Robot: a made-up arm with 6 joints.
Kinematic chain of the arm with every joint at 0, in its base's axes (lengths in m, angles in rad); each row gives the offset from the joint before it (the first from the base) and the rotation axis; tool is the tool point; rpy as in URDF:
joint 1: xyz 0 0 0.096 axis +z
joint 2: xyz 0 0 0 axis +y
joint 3: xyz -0.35 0 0.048 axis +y
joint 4: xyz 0.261 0 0.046 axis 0.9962 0 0.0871
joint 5: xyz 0 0 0 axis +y
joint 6: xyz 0.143 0 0.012 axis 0.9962 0 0.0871
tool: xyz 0 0 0 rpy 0 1.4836 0
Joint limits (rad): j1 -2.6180..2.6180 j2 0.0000..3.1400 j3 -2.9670..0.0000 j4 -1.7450..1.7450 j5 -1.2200..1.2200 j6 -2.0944..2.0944
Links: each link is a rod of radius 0.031 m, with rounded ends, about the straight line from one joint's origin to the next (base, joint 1, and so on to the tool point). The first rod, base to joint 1, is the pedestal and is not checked.
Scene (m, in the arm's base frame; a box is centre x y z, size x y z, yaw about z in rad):
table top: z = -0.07
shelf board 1: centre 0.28 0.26 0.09 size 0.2 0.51 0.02 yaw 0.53
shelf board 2: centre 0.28 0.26 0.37 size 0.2 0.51 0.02 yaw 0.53
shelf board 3: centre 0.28 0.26 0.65 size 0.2 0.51 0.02 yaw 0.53
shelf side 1: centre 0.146 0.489 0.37 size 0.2 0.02 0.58 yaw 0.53
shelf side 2: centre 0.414 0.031 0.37 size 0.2 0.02 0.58 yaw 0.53
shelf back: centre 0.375 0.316 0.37 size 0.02 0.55 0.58 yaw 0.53
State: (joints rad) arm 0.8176 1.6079 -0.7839 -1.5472 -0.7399 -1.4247
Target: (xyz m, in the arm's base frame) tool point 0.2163 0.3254 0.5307
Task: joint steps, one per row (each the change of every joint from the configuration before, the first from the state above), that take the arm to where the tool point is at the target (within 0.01 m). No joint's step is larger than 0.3 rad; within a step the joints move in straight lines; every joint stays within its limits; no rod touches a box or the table.
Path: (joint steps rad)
1: 0.0731 -0.1597 0.1674 -0.0587 -0.0859 0.0000
2: 0.0732 -0.1598 0.1674 -0.0587 -0.0858 0.0000
3: -0.0312 -0.0725 -0.2449 0.0627 0.0368 0.0000
4: -0.0312 -0.0726 -0.2448 0.0628 0.0368 0.0000
5: -0.0311 -0.0726 -0.2449 0.0627 0.0369 0.0000
6: -0.0524 0.1954 -0.1510 0.0495 0.0761 0.0000
7: -0.0524 0.1954 -0.1511 0.0496 0.0761 0.0000

